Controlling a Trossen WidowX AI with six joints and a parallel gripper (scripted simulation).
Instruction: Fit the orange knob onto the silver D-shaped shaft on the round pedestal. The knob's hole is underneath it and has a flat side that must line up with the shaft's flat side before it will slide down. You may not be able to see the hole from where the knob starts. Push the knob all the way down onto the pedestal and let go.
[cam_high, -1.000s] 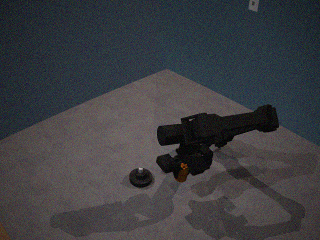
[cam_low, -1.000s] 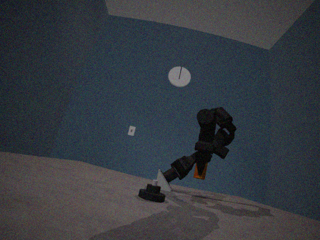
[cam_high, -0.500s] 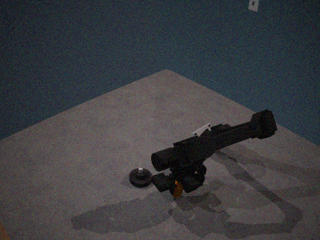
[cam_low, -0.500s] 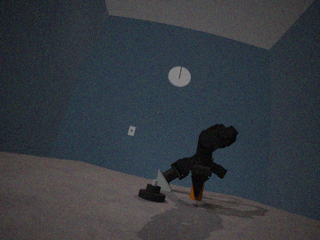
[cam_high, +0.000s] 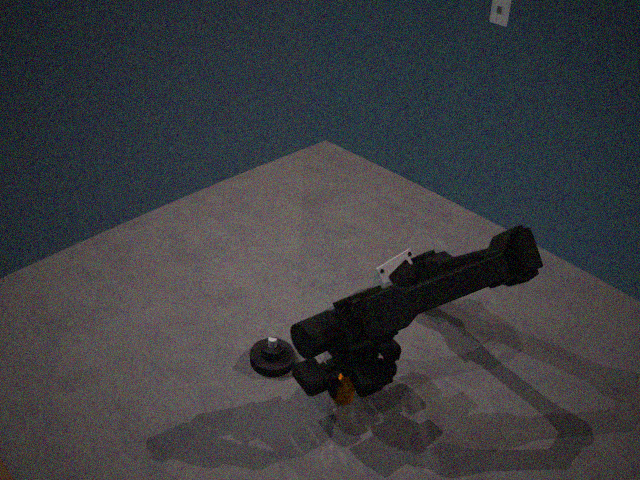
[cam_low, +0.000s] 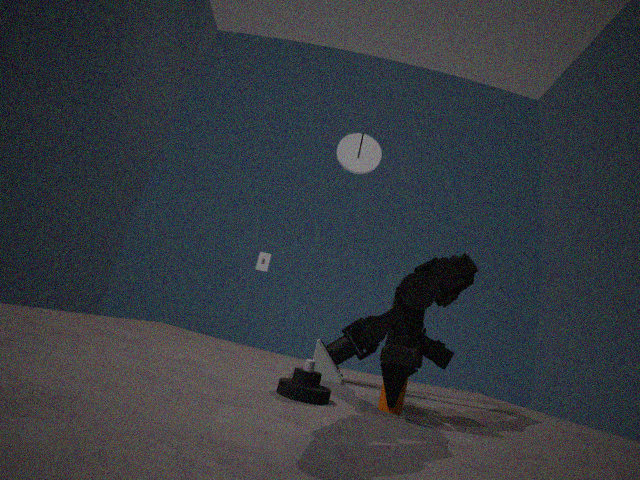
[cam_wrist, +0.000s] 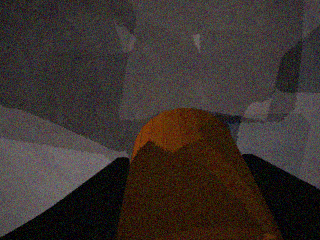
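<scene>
Now: the orange knob 30 mm above my gripper tip. The rest, counted from my gripper tip: round pedestal (150 mm to the right, 20 mm ahead, 20 mm above).
</scene>
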